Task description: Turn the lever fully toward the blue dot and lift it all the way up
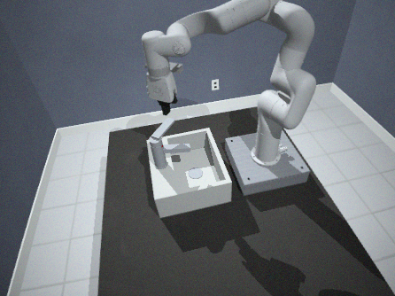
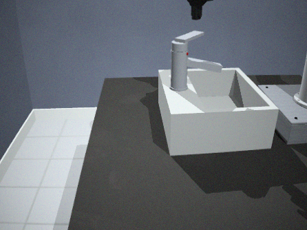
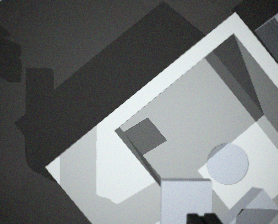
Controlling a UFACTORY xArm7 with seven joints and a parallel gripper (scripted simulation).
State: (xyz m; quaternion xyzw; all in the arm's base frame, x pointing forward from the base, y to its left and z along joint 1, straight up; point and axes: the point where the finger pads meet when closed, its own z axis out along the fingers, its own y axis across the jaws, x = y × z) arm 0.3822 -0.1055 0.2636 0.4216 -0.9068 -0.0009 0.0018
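Now: hand 70 mm above the flat lever, 30 mm to the right of it and 20 mm short of it. Round my hand: white sink basin (300 mm below, 70 mm to the left, 60 mm behind); grey mixer tap (110 mm below, 50 mm to the left, 40 mm ahead).
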